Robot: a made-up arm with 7 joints. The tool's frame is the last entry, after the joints. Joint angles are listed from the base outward. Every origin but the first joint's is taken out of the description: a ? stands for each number. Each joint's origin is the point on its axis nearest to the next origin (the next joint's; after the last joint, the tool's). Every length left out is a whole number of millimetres.
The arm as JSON. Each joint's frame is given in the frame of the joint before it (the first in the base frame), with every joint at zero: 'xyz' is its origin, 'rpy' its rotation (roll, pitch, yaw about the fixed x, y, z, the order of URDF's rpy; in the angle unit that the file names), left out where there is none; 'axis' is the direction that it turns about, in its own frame. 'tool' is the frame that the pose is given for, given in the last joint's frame.
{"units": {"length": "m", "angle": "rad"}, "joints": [
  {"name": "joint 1", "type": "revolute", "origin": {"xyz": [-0.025, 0.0, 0.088]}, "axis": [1.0, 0.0, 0.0]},
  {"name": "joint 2", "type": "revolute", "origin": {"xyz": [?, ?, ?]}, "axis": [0.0, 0.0, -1.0]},
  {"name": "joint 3", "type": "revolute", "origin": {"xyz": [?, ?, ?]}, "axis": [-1.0, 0.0, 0.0]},
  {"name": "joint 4", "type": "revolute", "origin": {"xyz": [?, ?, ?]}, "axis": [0.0, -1.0, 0.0]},
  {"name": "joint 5", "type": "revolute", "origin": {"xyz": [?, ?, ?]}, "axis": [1.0, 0.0, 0.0]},
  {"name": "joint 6", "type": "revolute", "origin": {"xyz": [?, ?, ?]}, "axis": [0.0, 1.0, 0.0]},
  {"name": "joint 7", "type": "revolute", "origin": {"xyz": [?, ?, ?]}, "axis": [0.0, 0.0, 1.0]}
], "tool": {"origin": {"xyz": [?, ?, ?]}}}
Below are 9 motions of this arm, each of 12 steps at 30 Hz.
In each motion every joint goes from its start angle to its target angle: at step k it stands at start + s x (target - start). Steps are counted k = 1, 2, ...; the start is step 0. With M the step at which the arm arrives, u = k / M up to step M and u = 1 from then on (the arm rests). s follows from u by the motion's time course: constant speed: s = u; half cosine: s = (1 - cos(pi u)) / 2; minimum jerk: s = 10 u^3 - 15 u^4 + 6 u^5.
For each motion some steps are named. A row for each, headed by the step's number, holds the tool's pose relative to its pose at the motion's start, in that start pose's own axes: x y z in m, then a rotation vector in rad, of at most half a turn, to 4 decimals.
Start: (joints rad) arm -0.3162 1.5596 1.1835 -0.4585 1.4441 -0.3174 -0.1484
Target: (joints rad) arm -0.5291 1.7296 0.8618 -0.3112 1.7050 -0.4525 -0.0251
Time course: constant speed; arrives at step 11
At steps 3, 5, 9, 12:
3: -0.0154 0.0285 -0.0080 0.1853 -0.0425 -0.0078
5: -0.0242 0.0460 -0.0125 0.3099 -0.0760 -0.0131
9: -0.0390 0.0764 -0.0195 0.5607 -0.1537 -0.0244
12: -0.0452 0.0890 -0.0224 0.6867 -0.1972 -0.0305

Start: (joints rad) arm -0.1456 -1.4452 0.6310 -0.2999 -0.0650 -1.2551 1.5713
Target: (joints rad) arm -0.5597 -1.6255 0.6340 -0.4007 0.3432 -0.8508 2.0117
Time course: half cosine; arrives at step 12
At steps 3, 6, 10, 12:
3: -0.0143 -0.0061 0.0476 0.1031 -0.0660 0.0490
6: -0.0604 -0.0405 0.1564 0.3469 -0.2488 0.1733
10: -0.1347 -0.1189 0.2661 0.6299 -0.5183 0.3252
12: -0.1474 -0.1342 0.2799 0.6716 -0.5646 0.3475

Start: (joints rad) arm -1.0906 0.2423 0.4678 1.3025 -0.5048 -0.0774 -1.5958
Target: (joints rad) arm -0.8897 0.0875 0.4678 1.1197 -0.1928 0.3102 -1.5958
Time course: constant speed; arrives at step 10
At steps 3, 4, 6, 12:
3: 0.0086 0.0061 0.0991 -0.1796 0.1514 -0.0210
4: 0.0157 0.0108 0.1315 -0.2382 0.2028 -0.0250
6: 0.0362 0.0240 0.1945 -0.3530 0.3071 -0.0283
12: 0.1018 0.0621 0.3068 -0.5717 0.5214 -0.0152

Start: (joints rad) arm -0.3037 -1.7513 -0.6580 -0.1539 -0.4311 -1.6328 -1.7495
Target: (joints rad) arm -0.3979 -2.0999 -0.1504 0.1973 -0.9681 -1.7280 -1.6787
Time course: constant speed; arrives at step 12
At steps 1, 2, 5, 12:
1: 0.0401 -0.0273 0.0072 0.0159 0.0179 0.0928
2: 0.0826 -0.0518 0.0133 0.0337 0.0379 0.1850
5: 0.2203 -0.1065 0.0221 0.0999 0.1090 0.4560
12: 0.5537 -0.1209 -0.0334 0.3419 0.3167 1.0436

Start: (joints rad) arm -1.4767 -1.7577 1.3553 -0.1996 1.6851 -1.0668 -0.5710
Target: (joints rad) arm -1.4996 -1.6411 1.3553 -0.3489 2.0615 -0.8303 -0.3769
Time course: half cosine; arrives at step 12
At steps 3, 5, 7, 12:
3: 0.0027 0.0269 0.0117 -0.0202 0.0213 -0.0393
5: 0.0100 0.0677 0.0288 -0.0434 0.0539 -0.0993
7: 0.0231 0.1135 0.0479 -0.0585 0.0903 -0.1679
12: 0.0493 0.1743 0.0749 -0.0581 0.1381 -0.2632

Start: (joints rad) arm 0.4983 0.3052 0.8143 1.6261 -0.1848 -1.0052 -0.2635
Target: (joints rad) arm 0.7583 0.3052 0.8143 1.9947 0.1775 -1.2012 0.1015
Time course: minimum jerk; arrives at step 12
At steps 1, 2, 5, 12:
1: 0.0009 0.0009 -0.0009 0.0004 -0.0023 -0.0007
2: 0.0063 0.0061 -0.0060 0.0028 -0.0162 -0.0049
5: 0.0677 0.0526 -0.0566 0.0150 -0.1656 -0.0409
12: 0.2226 0.1077 -0.1427 -0.0298 -0.5067 -0.0778

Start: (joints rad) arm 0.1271 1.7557 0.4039 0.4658 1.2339 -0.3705 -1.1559
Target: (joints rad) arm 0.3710 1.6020 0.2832 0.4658 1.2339 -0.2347 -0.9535
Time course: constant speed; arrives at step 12
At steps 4, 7, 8, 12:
4: -0.0162 0.0430 0.0789 -0.0865 0.0908 0.0159
7: -0.0240 0.0811 0.1370 -0.1449 0.1639 0.0252
8: -0.0257 0.0949 0.1560 -0.1631 0.1891 0.0277
12: -0.0276 0.1548 0.2300 -0.2289 0.2941 0.0353

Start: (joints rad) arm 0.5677 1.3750 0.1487 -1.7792 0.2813 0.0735 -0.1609
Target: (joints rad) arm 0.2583 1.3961 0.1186 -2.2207 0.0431 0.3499 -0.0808
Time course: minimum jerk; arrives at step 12
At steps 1, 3, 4, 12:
1: 0.0005 0.0004 0.0008 -0.0012 0.0019 0.0001
3: 0.0112 0.0081 0.0163 -0.0233 0.0395 0.0014
4: 0.0227 0.0165 0.0336 -0.0468 0.0804 0.0031
12: 0.1101 0.0830 0.1754 -0.2126 0.3941 0.0207

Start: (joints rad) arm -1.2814 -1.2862 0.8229 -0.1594 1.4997 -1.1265 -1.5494
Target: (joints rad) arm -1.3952 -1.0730 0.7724 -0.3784 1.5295 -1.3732 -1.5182
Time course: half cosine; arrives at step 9
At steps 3, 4, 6, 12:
3: -0.0227 0.0176 -0.0468 0.0673 -0.0994 -0.0508
4: -0.0329 0.0299 -0.0777 0.1115 -0.1663 -0.0804
6: -0.0422 0.0570 -0.1408 0.2032 -0.3093 -0.1328
12: -0.0391 0.0779 -0.1856 0.2712 -0.4193 -0.1641

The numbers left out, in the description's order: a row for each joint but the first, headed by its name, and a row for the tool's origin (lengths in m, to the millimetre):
joint 2: 0.0 0.079 0.128
joint 3: -0.394 -0.044 0.0
joint 4: 0.0 0.09 -0.25
joint 5: 0.008 0.0 0.011
joint 6: 0.0 0.312 0.065
joint 7: -0.269 0.0 -0.09
tool: -0.073 -0.002 0.0

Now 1 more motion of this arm.
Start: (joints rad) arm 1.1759 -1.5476 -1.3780 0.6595 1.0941 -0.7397 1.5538
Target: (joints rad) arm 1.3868 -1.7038 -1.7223 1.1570 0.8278 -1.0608 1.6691
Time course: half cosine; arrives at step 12
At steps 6, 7, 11, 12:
6: 0.0510 -0.0347 -0.0102 -0.2899 -0.1417 0.0993
7: 0.0668 -0.0498 -0.0137 -0.3737 -0.1666 0.1166
11: 0.1127 -0.1044 -0.0222 -0.6155 -0.2050 0.1496
12: 0.1150 -0.1075 -0.0225 -0.6275 -0.2057 0.1507

